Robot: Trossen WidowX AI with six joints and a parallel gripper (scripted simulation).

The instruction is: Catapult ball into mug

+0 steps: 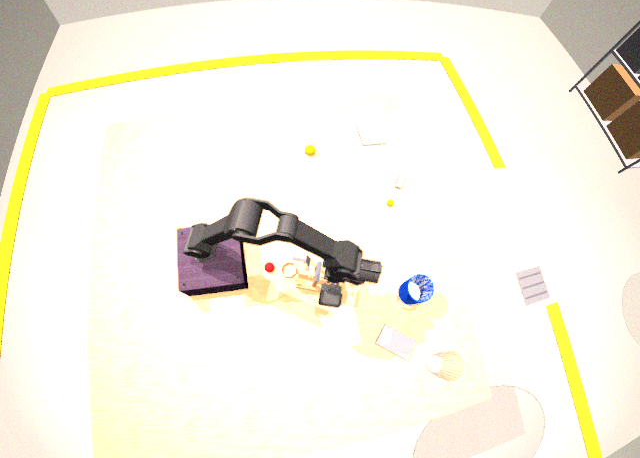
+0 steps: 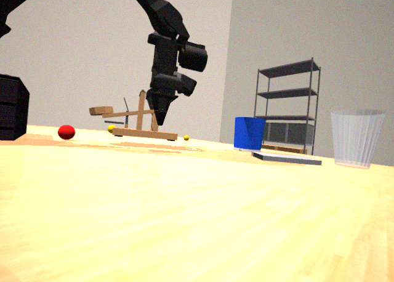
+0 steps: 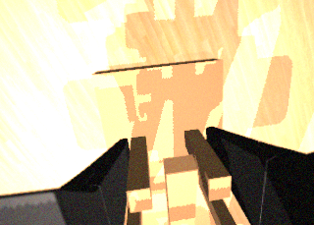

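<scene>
Right now the red ball is 160 mm behind my gripper tip, 110 mm to the left of it and 30 mm below it. The rest, counted from my gripper tip: wooden catapult 50 mm to the left, 50 mm behind, 20 mm above; flat grey tile 260 mm to the right, 130 mm ahead, 50 mm below; blue mug 240 mm ahead, 140 mm to the right, 20 mm below.
</scene>
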